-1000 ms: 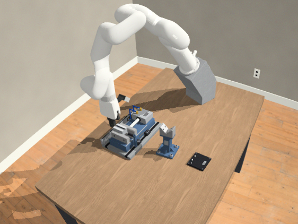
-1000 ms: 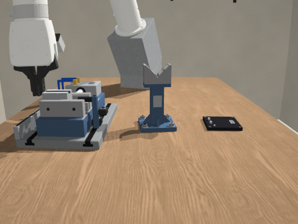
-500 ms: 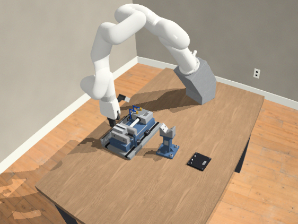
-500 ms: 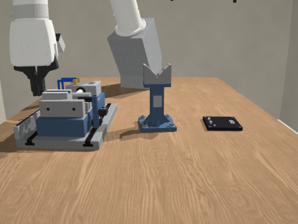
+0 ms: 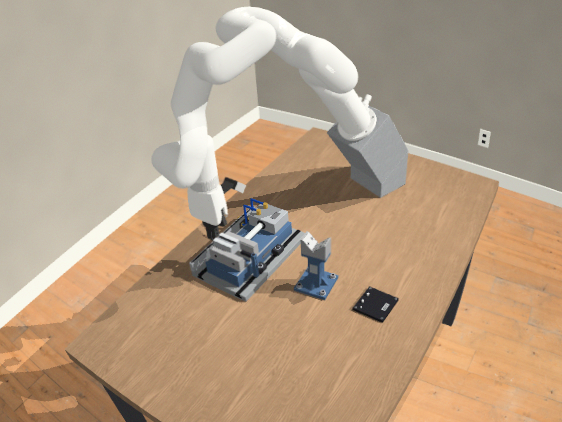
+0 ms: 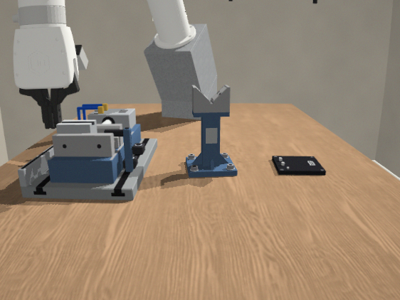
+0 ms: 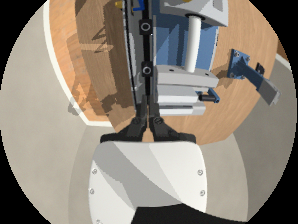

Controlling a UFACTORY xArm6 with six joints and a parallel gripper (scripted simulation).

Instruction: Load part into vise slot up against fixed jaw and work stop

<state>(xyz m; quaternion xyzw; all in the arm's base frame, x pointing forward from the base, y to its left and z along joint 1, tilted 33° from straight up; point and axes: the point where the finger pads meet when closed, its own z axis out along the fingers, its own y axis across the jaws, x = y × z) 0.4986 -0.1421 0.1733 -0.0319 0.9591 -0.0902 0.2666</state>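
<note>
Right now my hand is 40 mm to the right of the part and 20 mm above it. From my hand the other things lie so: fixed jaw (60 mm to the left, 40 mm below, 30 mm ahead); then black stop rod (110 mm to the left, 30 mm below); then moving jaw (60 mm to the left, 40 mm below, 40 mm behind).
</note>
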